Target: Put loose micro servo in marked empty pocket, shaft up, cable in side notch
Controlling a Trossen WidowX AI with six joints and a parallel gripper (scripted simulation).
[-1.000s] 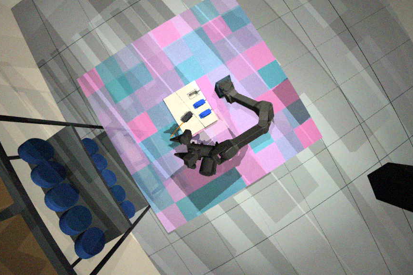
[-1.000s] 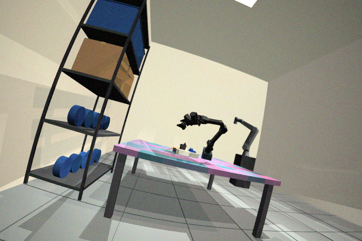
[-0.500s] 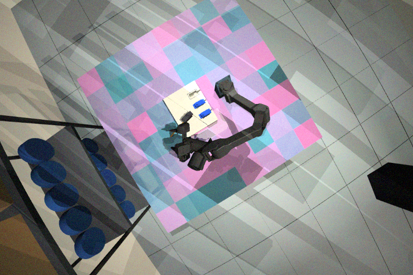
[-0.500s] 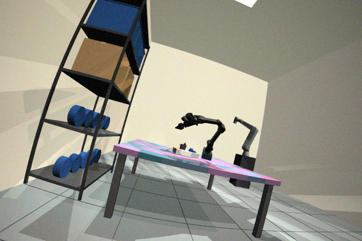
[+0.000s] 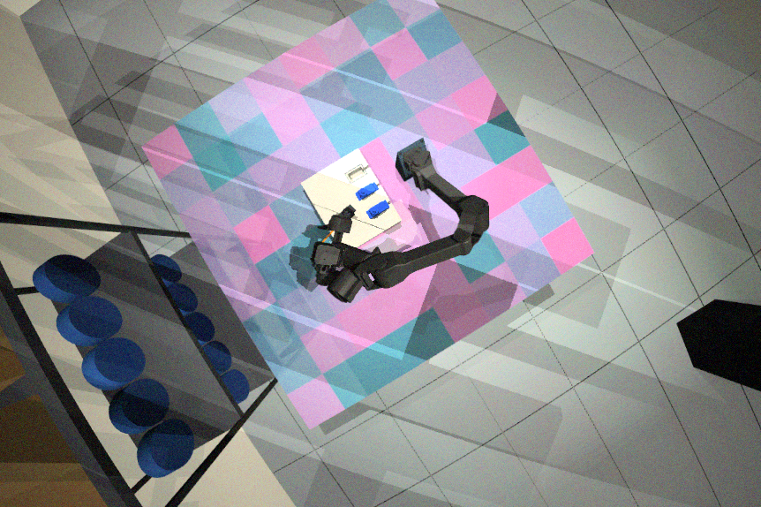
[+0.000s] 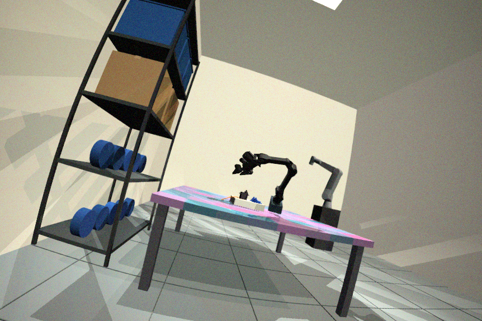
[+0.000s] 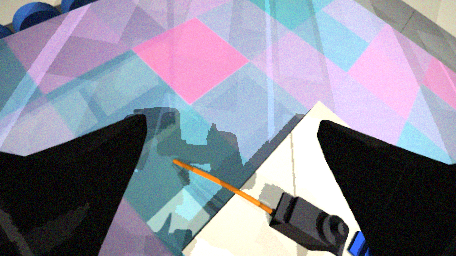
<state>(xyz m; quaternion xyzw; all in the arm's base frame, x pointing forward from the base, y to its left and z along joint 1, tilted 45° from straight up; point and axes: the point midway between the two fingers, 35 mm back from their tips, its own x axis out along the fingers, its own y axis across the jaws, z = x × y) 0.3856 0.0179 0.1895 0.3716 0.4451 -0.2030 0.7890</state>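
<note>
My gripper tip is 20 cm above the white deck, 10 cm to the left of it and 10 cm past it.
</note>
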